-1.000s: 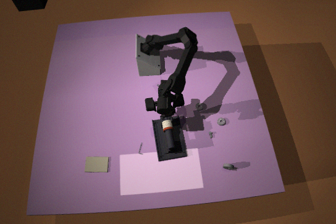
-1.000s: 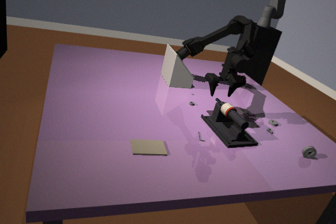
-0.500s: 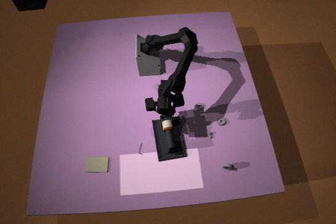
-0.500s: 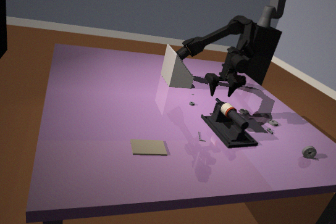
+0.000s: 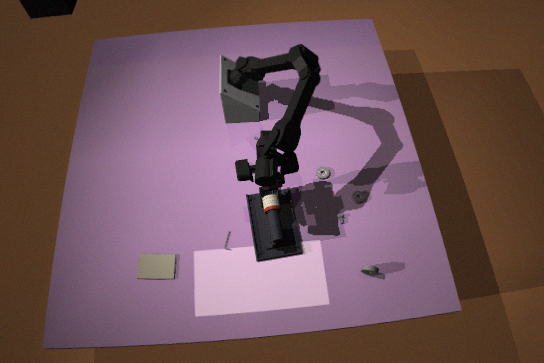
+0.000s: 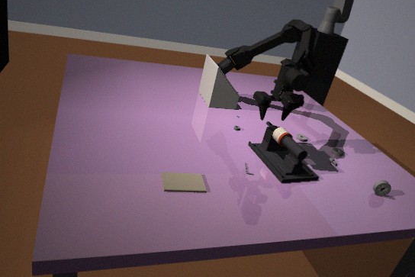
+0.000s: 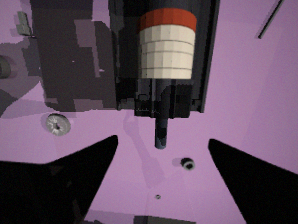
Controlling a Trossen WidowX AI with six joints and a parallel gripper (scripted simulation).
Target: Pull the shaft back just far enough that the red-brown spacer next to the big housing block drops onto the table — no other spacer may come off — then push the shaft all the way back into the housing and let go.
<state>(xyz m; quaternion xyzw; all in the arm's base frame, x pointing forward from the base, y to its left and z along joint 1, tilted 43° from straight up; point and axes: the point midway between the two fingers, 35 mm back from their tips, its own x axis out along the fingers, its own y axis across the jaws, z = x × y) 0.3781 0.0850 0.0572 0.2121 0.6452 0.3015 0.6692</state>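
Now: the dark shaft 6 cm ahead of my gripper tip, 1 cm to the left of it and 2 cm below it. The rest, counted from my gripper tip: red-brown spacer: 10 cm ahead, 1 cm to the left, 2 cm below; tan plate: 25 cm ahead, 36 cm to the right, 10 cm below; white spacer: 8 cm ahead, 1 cm to the left, 2 cm below.
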